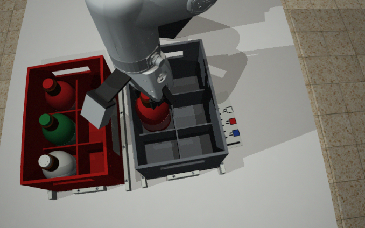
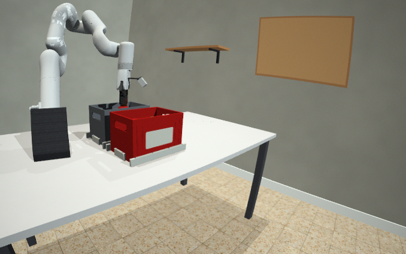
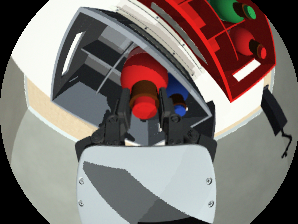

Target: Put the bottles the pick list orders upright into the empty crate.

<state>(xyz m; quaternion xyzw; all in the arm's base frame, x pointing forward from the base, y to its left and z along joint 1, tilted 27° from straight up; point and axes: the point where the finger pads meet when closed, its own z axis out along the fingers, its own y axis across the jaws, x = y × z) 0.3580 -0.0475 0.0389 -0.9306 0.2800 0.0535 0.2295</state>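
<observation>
Right now the grey crate is 1 cm behind my hand, 4 cm to the left of it and 12 cm below it. Also, from my hand: pick list 3 cm behind, 18 cm to the left, 21 cm below; blue bottle 8 cm behind, 2 cm to the right, 12 cm below; green bottle 5 cm ahead, 23 cm to the right, 12 cm below.
</observation>
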